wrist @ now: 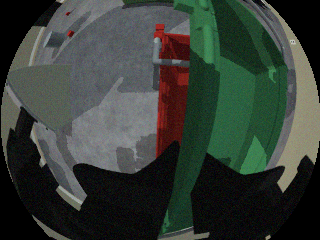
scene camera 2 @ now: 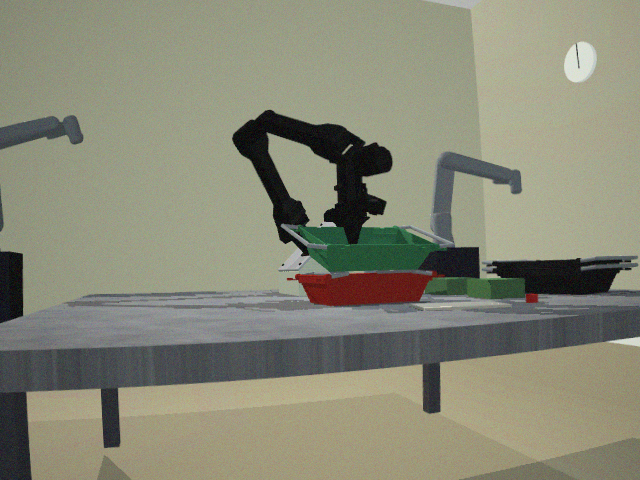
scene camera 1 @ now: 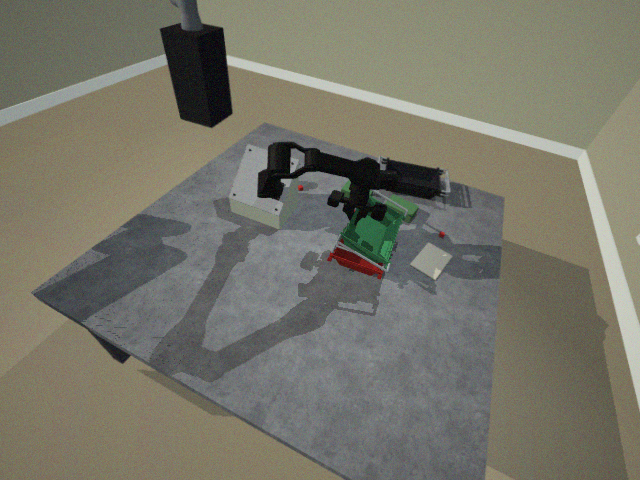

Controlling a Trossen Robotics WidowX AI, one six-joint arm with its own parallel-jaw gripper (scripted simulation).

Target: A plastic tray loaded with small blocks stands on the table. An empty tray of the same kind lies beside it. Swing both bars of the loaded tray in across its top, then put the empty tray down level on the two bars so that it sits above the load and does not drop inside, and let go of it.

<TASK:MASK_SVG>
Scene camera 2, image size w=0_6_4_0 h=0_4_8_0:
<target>my gripper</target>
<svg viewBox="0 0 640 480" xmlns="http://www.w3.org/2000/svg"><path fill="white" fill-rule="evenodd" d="M338 179L337 185L334 186L334 191L337 191L338 203L335 204L335 208L331 208L324 213L324 222L333 222L336 227L344 227L349 245L357 244L362 225L370 219L370 217L367 217L367 212L372 215L383 215L387 201L368 194L366 183L363 183L361 178Z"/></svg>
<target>green tray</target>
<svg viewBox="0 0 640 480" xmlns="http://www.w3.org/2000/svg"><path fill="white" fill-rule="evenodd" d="M281 224L284 230L307 247L310 257L329 272L418 270L430 252L447 251L447 247L454 247L455 245L444 238L412 225L395 225L384 228L362 227L358 243L349 245L344 227L317 228ZM405 229L412 229L445 244L432 243L407 232Z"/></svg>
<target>green block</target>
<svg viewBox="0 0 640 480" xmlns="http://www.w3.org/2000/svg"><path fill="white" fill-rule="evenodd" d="M467 279L467 297L490 300L496 298L525 298L525 279Z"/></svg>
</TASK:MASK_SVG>
